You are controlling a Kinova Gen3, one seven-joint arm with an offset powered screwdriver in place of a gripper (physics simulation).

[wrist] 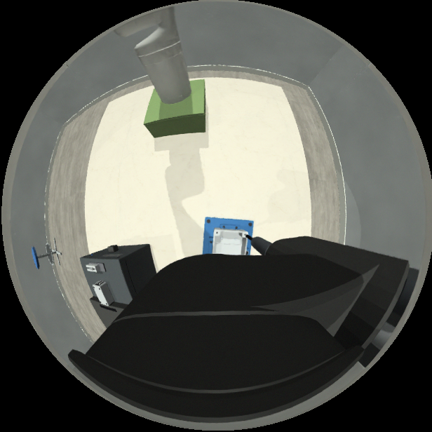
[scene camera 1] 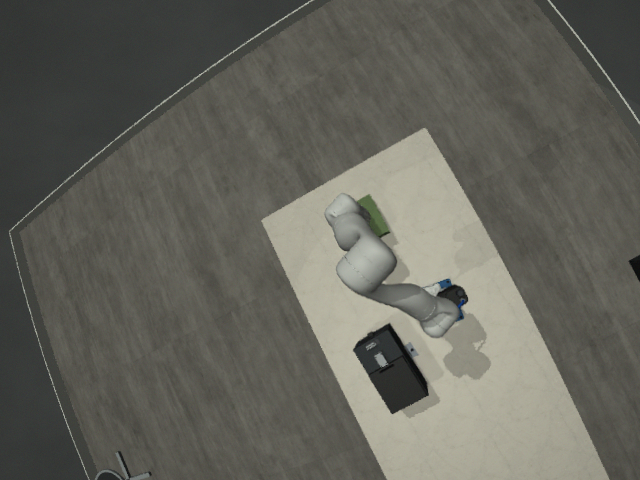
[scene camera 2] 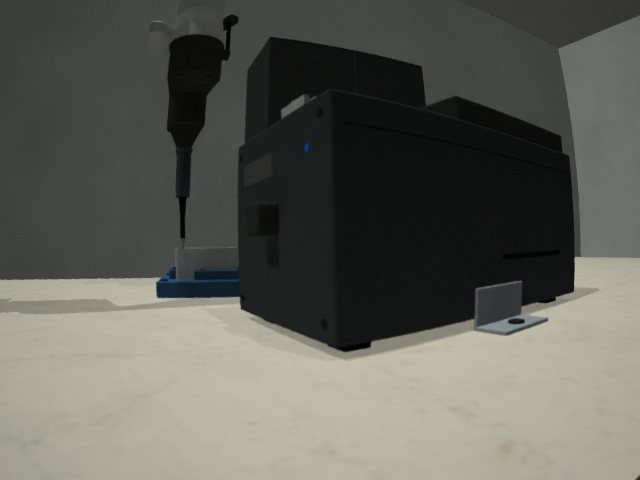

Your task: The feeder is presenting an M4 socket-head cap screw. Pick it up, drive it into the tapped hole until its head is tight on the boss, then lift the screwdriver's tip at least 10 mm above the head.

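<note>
My screwdriver (scene camera 2: 182, 236) (wrist: 248, 236) is upright, its black bit over a corner boss (scene camera 2: 185, 264) of the white housing. A small light-coloured piece, the screw (scene camera 2: 182, 242), shows at the bit's end, with its lower end at the boss top; how deep it sits in the hole cannot be told. The white housing (scene camera 2: 214, 258) (wrist: 230, 246) sits on a blue fixture (scene camera 1: 445, 283) (scene camera 2: 199, 289) (wrist: 208, 231). The tip is hidden in scene camera 1 and the screw cannot be made out in the wrist view. The black feeder (scene camera 1: 399, 384) (scene camera 2: 439, 217) (wrist: 136, 267) stands apart from the tip.
A small grey angle bracket (scene camera 1: 411, 349) (scene camera 2: 497, 305) stands beside the feeder's long side. A green block (scene camera 1: 376, 217) (wrist: 177, 126) is at the arm's base. The arm (scene camera 1: 403, 299) reaches over the pale table (scene camera 1: 496, 413) between the green block and the fixture.
</note>
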